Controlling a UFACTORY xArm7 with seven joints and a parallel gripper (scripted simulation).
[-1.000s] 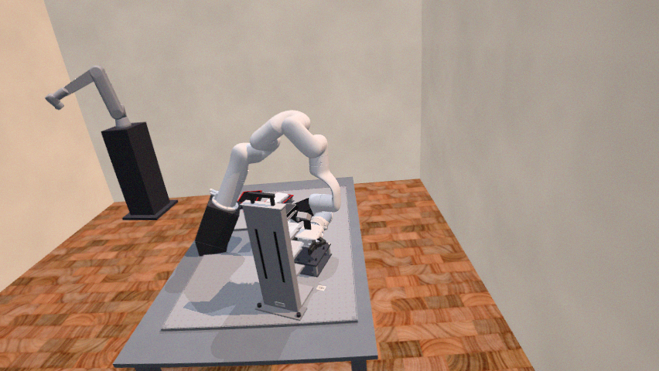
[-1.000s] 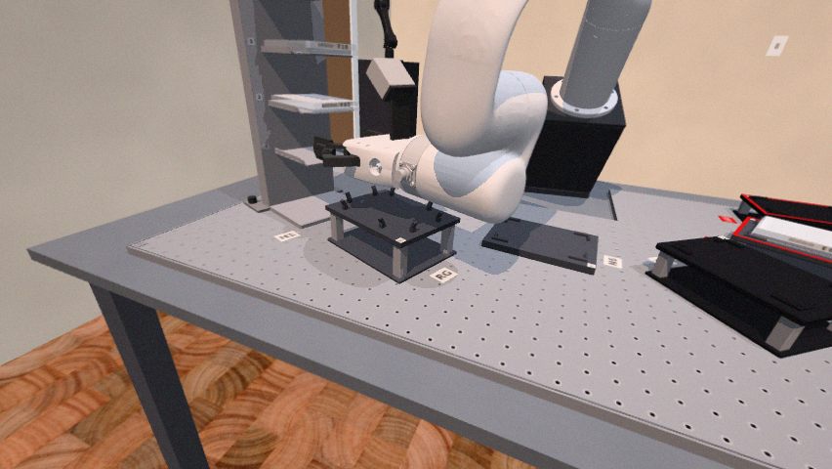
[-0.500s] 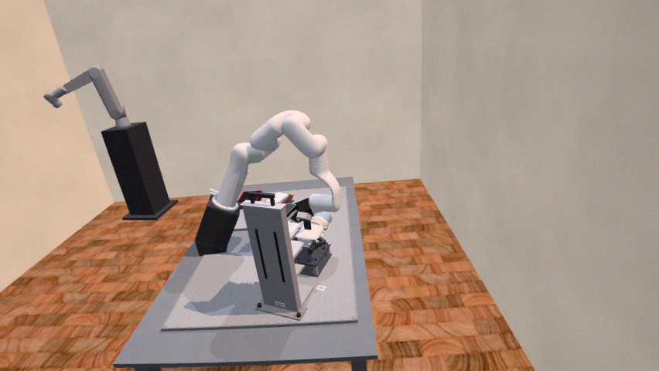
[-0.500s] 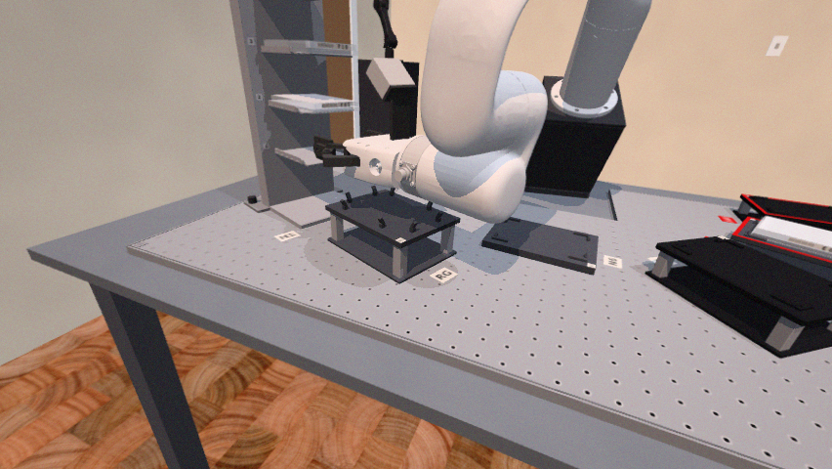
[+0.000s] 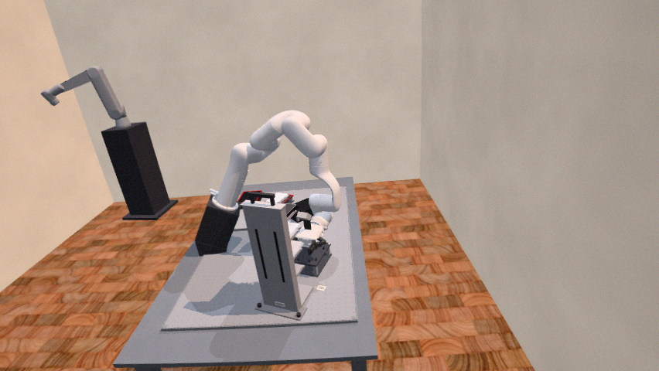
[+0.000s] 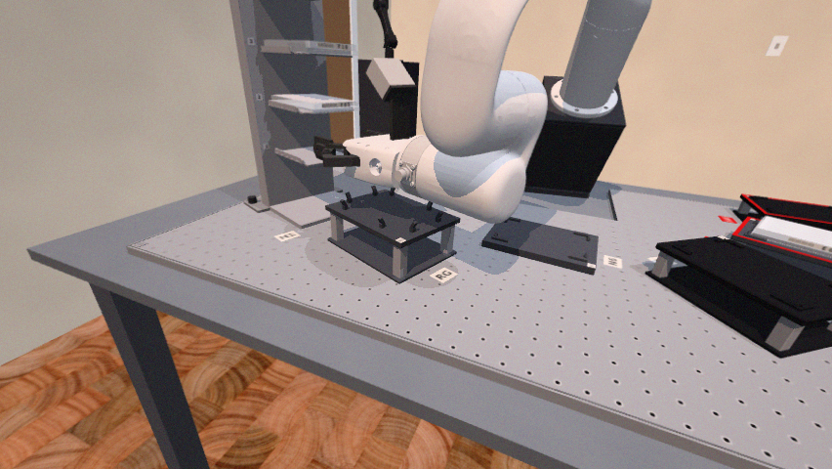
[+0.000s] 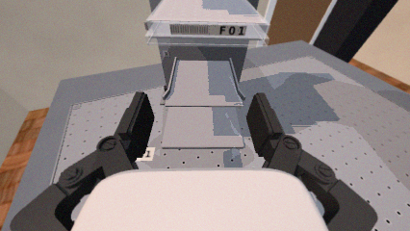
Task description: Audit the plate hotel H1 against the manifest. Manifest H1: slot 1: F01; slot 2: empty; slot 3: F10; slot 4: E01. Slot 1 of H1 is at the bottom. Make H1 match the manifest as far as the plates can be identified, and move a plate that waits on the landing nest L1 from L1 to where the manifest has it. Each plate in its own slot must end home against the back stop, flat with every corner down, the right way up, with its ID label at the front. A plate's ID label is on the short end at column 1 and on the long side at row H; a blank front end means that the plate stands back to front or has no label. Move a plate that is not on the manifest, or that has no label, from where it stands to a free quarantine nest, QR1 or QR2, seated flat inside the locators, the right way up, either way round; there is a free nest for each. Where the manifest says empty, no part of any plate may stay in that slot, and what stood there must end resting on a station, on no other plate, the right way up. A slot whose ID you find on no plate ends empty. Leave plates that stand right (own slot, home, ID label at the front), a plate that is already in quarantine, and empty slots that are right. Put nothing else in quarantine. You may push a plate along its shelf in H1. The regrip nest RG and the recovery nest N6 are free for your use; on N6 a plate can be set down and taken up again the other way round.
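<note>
My gripper is now 2 cm past the white plate, 9 cm to the left of it and 5 cm below it. Also, from my hand: plate hotel H1: 4 cm behind, 16 cm to the right, 7 cm above; regrip nest RG: 2 cm ahead, 10 cm to the left, 8 cm below; black plate: 2 cm behind, 9 cm to the right, 21 cm above.
</note>
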